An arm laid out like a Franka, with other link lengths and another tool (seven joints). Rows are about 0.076 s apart.
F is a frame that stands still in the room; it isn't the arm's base.
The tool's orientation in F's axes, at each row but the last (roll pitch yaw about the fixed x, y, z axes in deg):
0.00 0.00 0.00
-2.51 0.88 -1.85
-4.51 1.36 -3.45
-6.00 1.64 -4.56
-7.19 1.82 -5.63
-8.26 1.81 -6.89
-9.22 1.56 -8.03
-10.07 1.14 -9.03
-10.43 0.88 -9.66
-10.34 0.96 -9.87
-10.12 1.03 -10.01
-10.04 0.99 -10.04
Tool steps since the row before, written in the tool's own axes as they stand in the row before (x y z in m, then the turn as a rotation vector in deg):
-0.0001 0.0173 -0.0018 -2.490 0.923 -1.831
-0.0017 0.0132 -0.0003 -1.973 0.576 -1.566
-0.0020 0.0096 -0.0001 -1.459 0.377 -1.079
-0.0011 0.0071 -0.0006 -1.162 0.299 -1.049
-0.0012 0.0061 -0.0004 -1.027 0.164 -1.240
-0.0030 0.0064 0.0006 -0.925 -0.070 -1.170
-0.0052 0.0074 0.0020 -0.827 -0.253 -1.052
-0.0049 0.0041 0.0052 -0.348 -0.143 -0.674
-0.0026 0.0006 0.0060 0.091 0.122 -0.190
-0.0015 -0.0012 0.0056 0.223 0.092 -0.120
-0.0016 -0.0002 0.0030 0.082 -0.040 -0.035
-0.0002 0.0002 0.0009 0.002 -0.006 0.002
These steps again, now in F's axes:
-0.0001 0.0173 -0.0018 -2.490 0.923 -1.831
-0.0013 0.0132 -0.0009 -1.980 0.571 -1.559
-0.0014 0.0097 -0.0008 -1.465 0.380 -1.070
-0.0006 0.0071 -0.0013 -1.174 0.282 -1.041
-0.0006 0.0061 -0.0011 -1.060 0.112 -1.218
-0.0022 0.0067 -0.0002 -0.982 -0.120 -1.118
-0.0041 0.0083 0.0009 -0.904 -0.295 -0.975
-0.0040 0.0056 0.0045 -0.397 -0.199 -0.632
-0.0022 0.0021 0.0058 0.101 0.070 -0.210
-0.0014 0.0001 0.0057 0.229 0.030 -0.138
-0.0015 0.0006 0.0030 0.072 -0.059 -0.029
-0.0001 0.0004 0.0009 0.001 -0.006 0.003

